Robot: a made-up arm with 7 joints. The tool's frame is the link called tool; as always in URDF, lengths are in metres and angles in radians.
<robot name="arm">
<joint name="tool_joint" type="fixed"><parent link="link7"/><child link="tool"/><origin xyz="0.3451 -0.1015 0.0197" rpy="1.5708 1.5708 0"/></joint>
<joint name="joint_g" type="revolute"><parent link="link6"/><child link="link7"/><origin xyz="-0.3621 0.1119 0.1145" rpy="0 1.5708 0"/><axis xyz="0 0 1"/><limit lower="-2.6" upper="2.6"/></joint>
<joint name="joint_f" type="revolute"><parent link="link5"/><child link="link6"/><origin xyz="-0.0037 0.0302 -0.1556" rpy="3.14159 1.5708 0"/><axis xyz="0 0 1"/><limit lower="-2.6" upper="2.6"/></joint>
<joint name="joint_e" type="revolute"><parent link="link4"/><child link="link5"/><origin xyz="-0.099 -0.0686 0.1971" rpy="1.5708 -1.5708 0"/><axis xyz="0 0 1"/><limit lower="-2.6" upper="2.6"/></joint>
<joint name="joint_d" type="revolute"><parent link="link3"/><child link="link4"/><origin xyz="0.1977 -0.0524 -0.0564" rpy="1.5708 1.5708 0"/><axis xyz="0 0 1"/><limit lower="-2.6" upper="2.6"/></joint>
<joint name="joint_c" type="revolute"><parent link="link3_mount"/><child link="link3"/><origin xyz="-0.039 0.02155 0.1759" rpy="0 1.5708 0"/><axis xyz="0 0 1"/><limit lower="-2.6" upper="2.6"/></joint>
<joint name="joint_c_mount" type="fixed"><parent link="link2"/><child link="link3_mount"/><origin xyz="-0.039 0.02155 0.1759"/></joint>
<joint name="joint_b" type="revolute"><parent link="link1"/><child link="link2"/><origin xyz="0.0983 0.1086 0.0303" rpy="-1.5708 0 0"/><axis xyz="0 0 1"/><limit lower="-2.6" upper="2.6"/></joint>
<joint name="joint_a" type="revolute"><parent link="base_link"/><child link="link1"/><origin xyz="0 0 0.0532" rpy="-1.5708 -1.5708 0"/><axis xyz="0 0 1"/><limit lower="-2.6" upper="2.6"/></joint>
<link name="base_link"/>
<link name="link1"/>
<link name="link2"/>
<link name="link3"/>
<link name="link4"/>
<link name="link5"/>
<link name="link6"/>
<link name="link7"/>
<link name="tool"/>
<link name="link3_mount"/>
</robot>
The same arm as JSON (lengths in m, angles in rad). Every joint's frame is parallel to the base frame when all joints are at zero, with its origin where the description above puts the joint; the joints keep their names.
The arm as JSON. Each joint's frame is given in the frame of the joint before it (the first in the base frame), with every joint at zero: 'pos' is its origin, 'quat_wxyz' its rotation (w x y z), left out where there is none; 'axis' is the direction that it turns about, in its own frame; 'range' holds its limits. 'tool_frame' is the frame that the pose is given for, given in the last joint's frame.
{
  "length_unit": "m",
  "angle_unit": "rad",
  "joints": [
    {
      "joint": "joint_a",
      "pos": [
        0.0,
        0.0,
        0.0532
      ],
      "axis": "+y",
      "range": [
        -2.6,
        2.6
      ]
    },
    {
      "joint": "joint_b",
      "pos": [
        0.1086,
        0.0303,
        0.0983
      ],
      "axis": "+x",
      "range": [
        -2.6,
        2.6
      ]
    },
    {
      "joint": "joint_c",
      "pos": [
        0.3518,
        -0.0431,
        -0.078
      ],
      "axis": "+z",
      "range": [
        -2.6,
        2.6
      ]
    },
    {
      "joint": "joint_d",
      "pos": [
        -0.1977,
        0.0524,
        -0.0564
      ],
      "axis": "+y",
      "range": [
        -2.6,
        2.6
      ]
    },
    {
      "joint": "joint_e",
      "pos": [
        0.0686,
        0.1971,
        0.099
      ],
      "axis": "+x",
      "range": [
        -2.6,
        2.6
      ]
    },
    {
      "joint": "joint_f",
      "pos": [
        -0.1556,
        -0.0037,
        0.0302
      ],
      "axis": "-y",
      "range": [
        -2.6,
        2.6
      ]
    },
    {
      "joint": "joint_g",
      "pos": [
        0.3621,
        -0.1145,
        -0.1119
      ],
      "axis": "-x",
      "range": [
        -2.6,
        2.6
      ]
    }
  ],
  "tool_frame": {
    "pos": [
      -0.0197,
      0.3451,
      0.1015
    ],
    "quat_wxyz": [
      1.0,
      0.000005,
      -0.000004,
      -0.000007
    ]
  }
}

